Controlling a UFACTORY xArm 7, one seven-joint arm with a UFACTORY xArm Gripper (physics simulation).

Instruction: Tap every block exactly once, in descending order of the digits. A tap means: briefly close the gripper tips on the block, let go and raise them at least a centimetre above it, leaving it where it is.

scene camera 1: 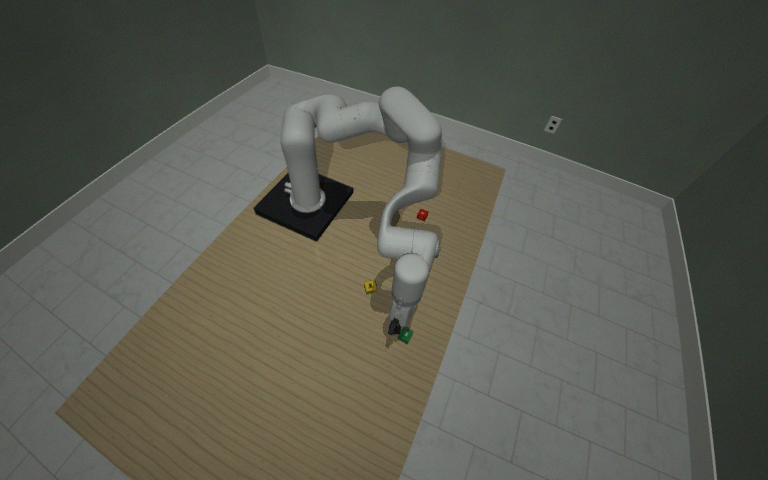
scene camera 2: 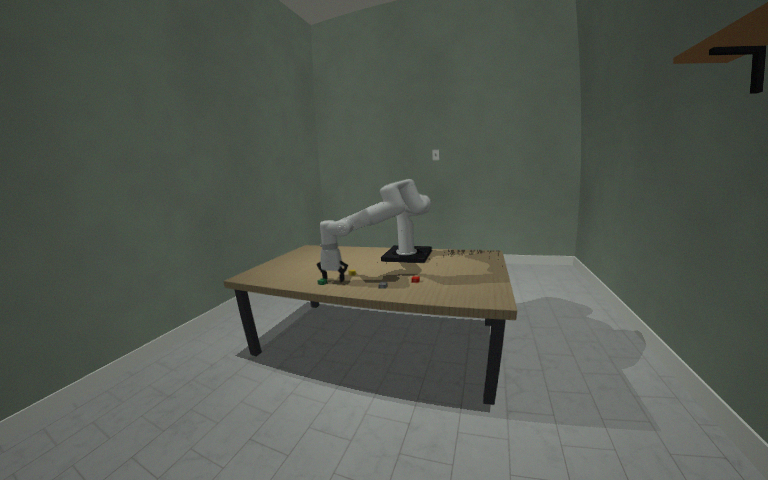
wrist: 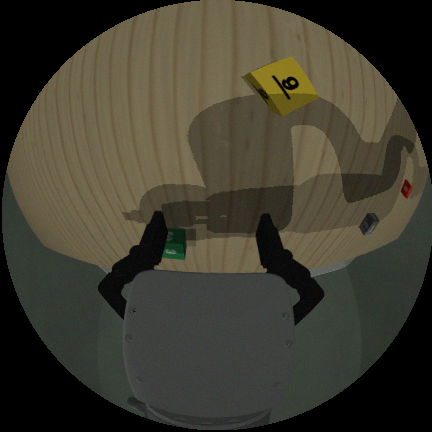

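Note:
My gripper [scene camera 1: 397, 328] [scene camera 2: 333, 279] [wrist: 211, 222] is open and empty, low over the table. A green block [scene camera 1: 405, 335] [scene camera 2: 322, 281] [wrist: 175, 244] lies close by the left finger in the wrist view, which partly covers it; its pale digit is hard to read. A yellow block [scene camera 1: 370, 286] [scene camera 2: 352, 272] [wrist: 283, 86] with a black underlined digit, 6 or 9, lies farther up the wrist view. A grey block [scene camera 2: 382, 285] [wrist: 369, 223] and a red block [scene camera 1: 422, 214] [scene camera 2: 415, 279] [wrist: 406, 189] lie to the right there, digits too small to read. The arm hides the grey block in scene camera 1.
The wooden table [scene camera 1: 243, 350] [scene camera 2: 464, 297] bears the arm's black base plate [scene camera 1: 271, 206] [scene camera 2: 390, 255]. The green, grey and red blocks lie toward one long edge of the table. The arm reaches over the table, and its shadow falls near the yellow block.

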